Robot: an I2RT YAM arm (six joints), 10 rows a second.
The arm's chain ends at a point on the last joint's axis. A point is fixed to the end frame.
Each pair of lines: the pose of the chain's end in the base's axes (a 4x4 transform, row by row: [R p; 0 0 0 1], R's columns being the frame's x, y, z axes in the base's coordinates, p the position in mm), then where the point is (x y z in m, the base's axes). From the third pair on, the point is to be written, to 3 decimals.
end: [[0.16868, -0.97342, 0.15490, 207.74], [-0.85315, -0.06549, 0.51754, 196.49], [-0.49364, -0.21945, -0.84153, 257.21], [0, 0, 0, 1]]
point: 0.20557 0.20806 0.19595
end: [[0.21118, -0.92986, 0.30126, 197.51], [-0.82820, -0.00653, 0.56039, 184.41], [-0.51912, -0.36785, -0.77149, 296.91], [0, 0, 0, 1]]
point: 0.20520 0.19980 0.23695
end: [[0.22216, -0.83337, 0.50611, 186.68], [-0.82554, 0.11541, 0.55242, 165.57], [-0.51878, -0.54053, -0.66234, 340.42], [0, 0, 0, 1]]
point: 0.208 0.182 0.284
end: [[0.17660, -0.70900, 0.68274, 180.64], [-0.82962, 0.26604, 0.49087, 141.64], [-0.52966, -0.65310, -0.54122, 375.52], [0, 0, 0, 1]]
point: 0.213 0.157 0.324
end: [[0.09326, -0.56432, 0.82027, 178.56], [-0.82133, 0.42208, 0.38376, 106.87], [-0.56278, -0.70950, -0.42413, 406.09], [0, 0, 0, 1]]
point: 0.219 0.119 0.360
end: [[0.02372, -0.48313, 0.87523, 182.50], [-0.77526, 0.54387, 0.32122, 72.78], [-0.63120, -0.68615, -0.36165, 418.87], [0, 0, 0, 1]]
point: 0.226 0.084 0.375
